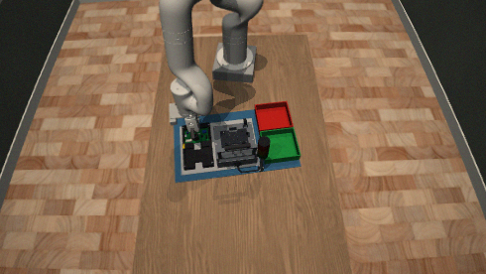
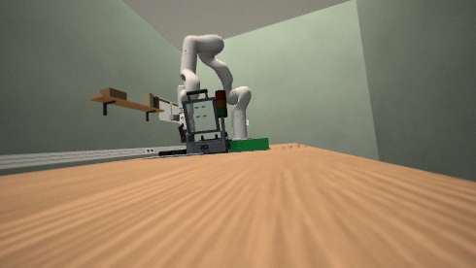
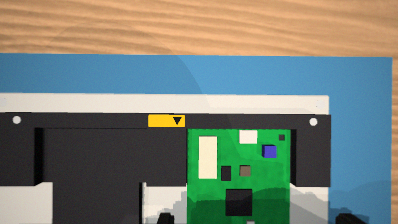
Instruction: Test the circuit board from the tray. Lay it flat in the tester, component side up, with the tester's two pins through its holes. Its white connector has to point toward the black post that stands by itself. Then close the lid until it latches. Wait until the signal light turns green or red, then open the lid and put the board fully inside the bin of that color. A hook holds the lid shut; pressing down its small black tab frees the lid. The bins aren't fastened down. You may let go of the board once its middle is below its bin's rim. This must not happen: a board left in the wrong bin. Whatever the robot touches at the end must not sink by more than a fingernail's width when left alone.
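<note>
Now: hand 50 mm above the green circuit board. Also, from my hand: dark nest (40 mm ahead, 180 mm to the left); then tester lid (160 mm ahead, 190 mm to the left, 110 mm above); then red bin (100 mm behind, 360 mm to the left, 60 mm below).
</note>
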